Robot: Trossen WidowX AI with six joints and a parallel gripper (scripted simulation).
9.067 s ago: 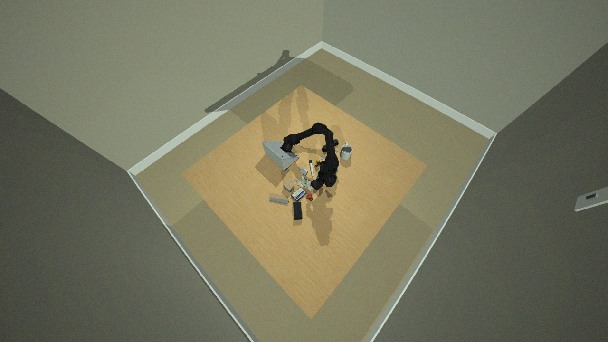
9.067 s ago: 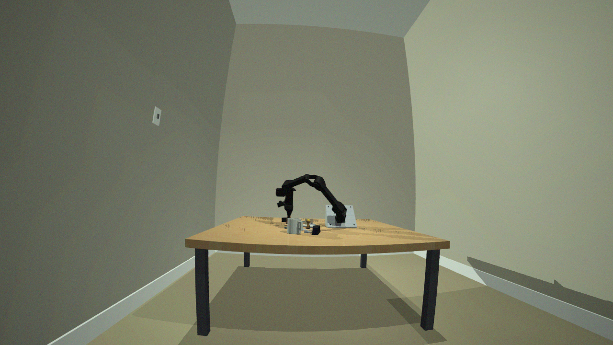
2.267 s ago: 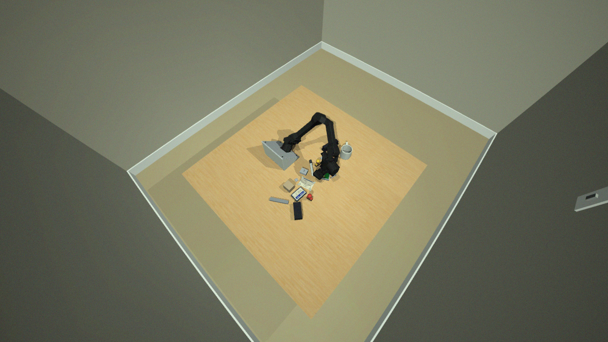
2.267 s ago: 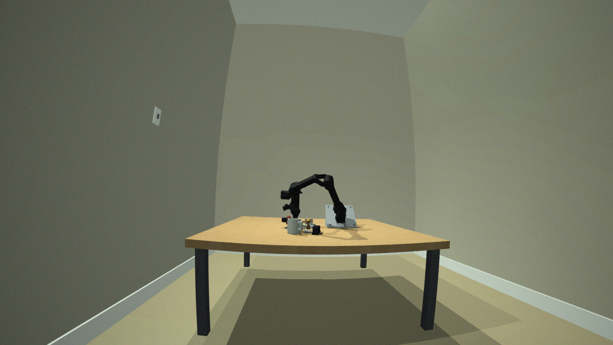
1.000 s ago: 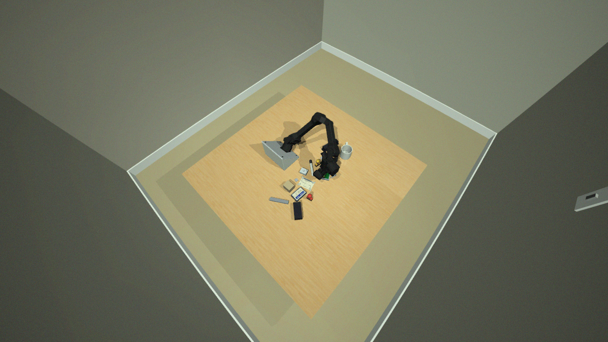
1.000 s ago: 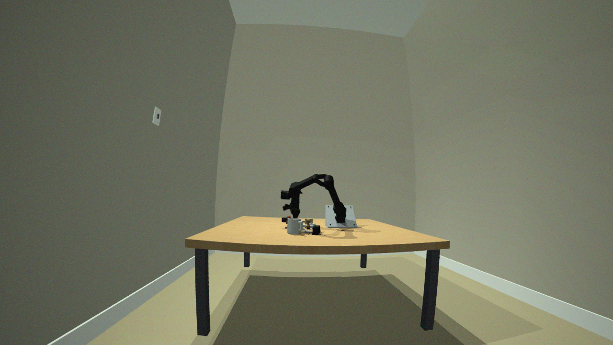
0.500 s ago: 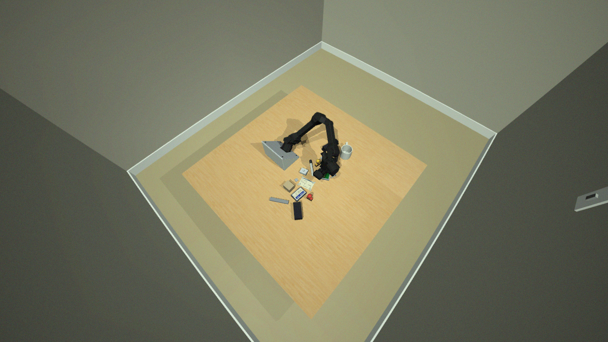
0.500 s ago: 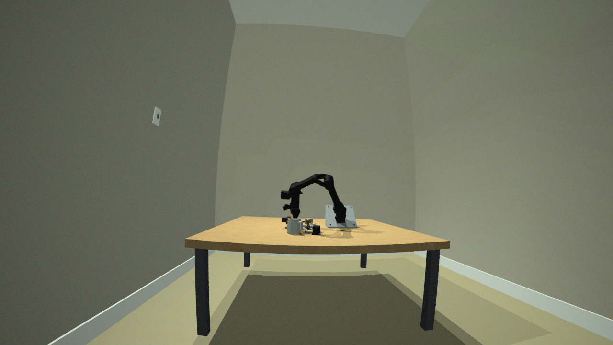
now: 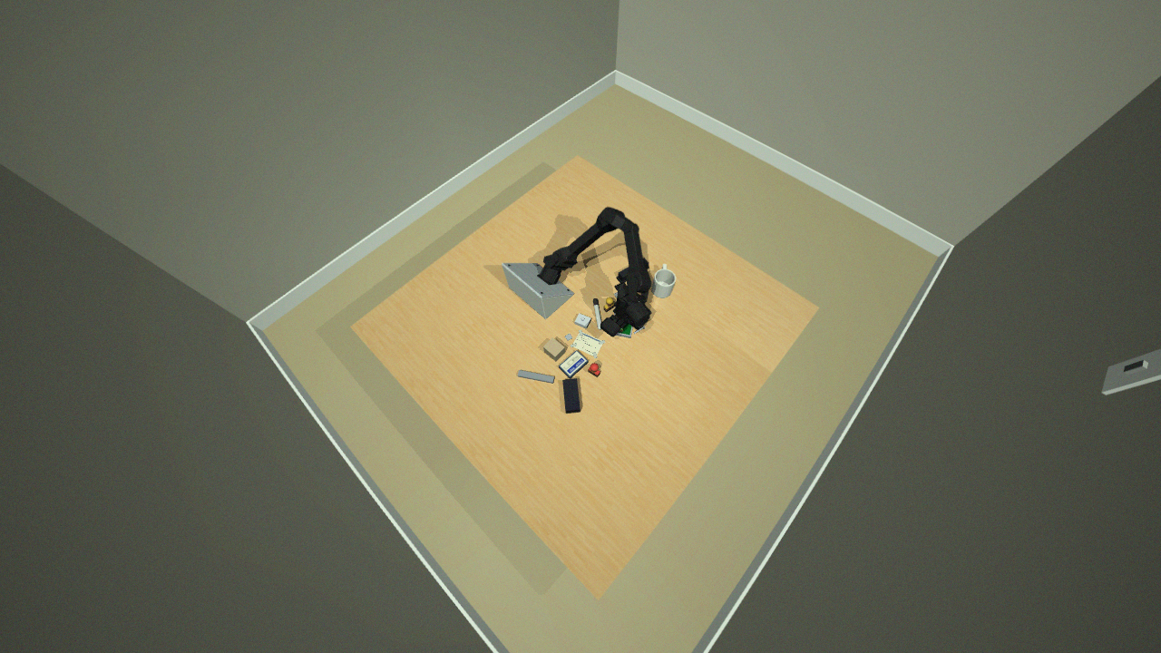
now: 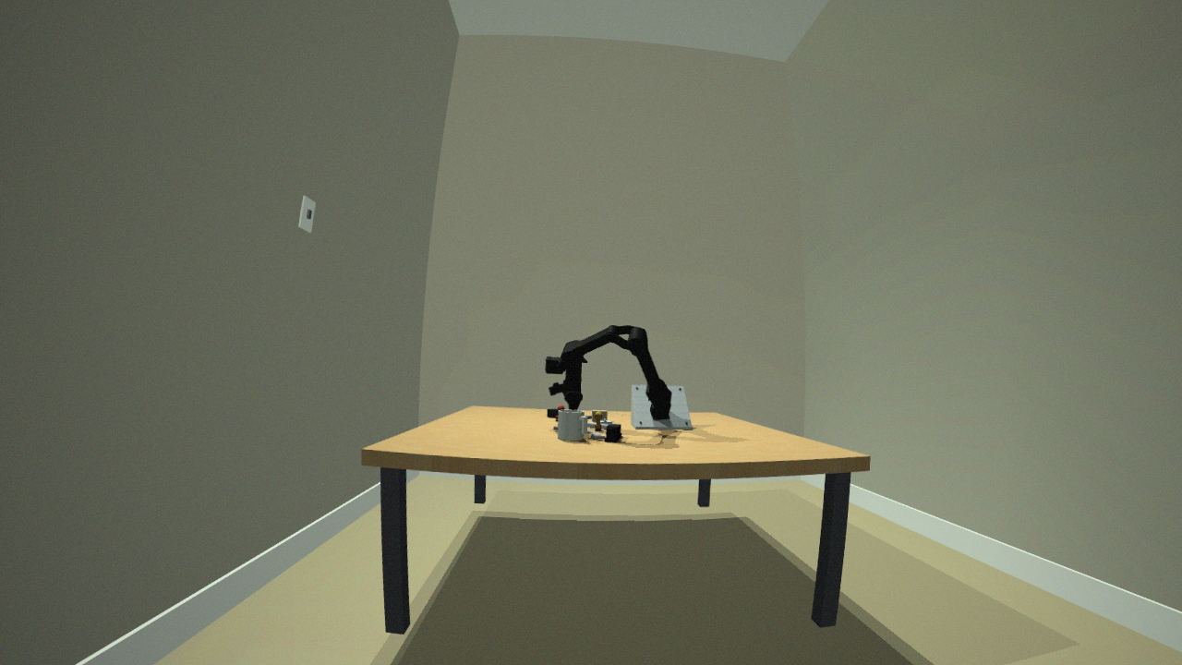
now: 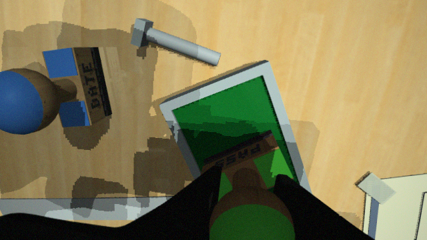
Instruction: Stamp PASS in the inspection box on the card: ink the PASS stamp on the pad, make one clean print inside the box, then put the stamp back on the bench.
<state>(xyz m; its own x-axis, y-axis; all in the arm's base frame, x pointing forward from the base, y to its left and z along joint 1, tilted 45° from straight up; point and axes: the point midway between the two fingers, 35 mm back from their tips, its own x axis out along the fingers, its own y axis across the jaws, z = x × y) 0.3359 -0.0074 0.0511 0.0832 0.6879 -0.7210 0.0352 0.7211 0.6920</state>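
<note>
Now: gripper tip 3 cm above the green ink pad. Round my gripper tip: blue date stamp 3 cm ahead, 9 cm to the left, 2 cm below; pass stamp right at my gripper tip; yellow hold stamp 9 cm behind, 5 cm to the left, 2 cm below.
</note>
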